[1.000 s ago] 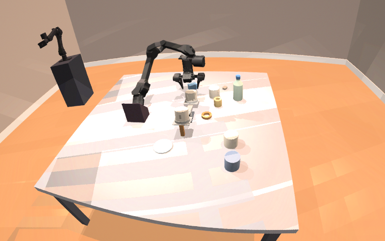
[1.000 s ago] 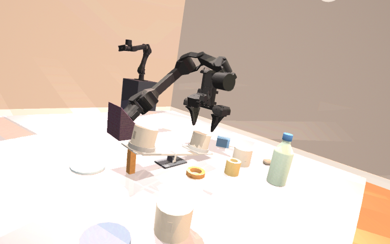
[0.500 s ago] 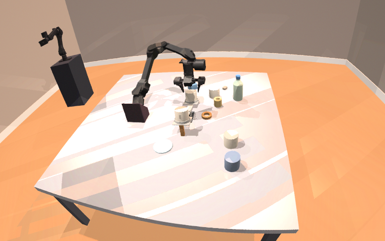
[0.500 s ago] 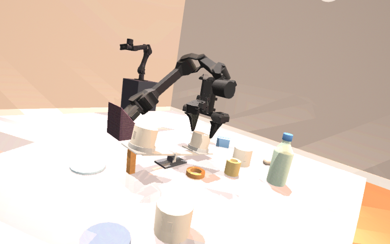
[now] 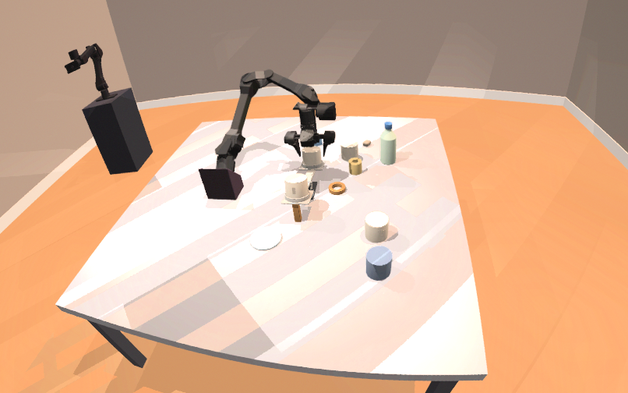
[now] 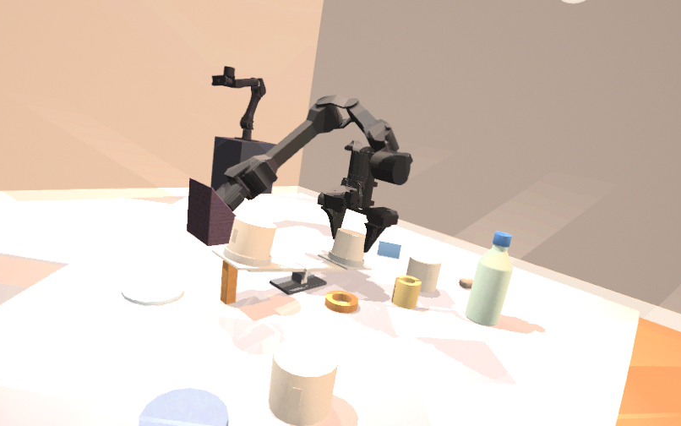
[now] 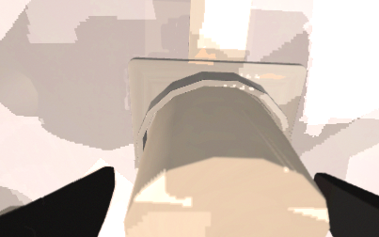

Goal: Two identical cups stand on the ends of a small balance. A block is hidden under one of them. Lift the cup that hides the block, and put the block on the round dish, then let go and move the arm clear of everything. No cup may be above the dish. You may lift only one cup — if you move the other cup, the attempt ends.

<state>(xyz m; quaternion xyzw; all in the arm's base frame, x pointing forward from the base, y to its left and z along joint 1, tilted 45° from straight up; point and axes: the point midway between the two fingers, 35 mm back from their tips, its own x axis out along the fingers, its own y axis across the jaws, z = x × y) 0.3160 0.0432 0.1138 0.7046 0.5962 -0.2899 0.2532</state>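
My gripper tip is now 20 mm above the grey block. Also, from my gripper tip: blue block: 210 mm to the left, 40 mm below, 10 mm behind; yellow cylinder: 160 mm ahead, 40 mm below, 30 mm to the right; brown pebble: 220 mm ahead, 180 mm to the left, 50 mm below.
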